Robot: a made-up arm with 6 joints.
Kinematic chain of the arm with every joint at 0, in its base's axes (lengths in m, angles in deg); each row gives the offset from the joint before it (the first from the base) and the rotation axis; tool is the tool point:
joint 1: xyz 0 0 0.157 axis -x
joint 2: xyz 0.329 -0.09 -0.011 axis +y
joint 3: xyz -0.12 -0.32 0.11 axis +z
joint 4: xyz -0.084 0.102 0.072 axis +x
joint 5: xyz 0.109 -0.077 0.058 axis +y
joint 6: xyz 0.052 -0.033 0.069 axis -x
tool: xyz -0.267 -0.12 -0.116
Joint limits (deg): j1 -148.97..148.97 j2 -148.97..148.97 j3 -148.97..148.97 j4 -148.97..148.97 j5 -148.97..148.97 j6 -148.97..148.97
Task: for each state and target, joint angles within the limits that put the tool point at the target. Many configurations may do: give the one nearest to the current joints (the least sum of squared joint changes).
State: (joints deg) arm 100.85 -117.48 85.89 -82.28 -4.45 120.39
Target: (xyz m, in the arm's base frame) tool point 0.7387 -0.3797 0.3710
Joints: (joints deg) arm 93.03 -148.97 53.14 -117.75 22.60 133.43
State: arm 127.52 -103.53 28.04 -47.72 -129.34 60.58
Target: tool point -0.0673 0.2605 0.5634
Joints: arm 127.74 -99.76 27.99 -72.81 -133.85 53.49
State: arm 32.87 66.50 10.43 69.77 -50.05 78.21
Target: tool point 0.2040 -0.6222 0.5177
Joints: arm 8.40 37.90 25.60 46.07 -20.62 94.26
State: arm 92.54 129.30 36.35 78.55 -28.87 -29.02
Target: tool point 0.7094 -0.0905 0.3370
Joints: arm 61.99 148.97 34.00 122.01 -44.28 -49.25
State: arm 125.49 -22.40 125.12 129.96 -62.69 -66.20
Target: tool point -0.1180 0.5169 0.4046
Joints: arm 146.61 -22.54 127.03 142.48 -66.71 -44.25
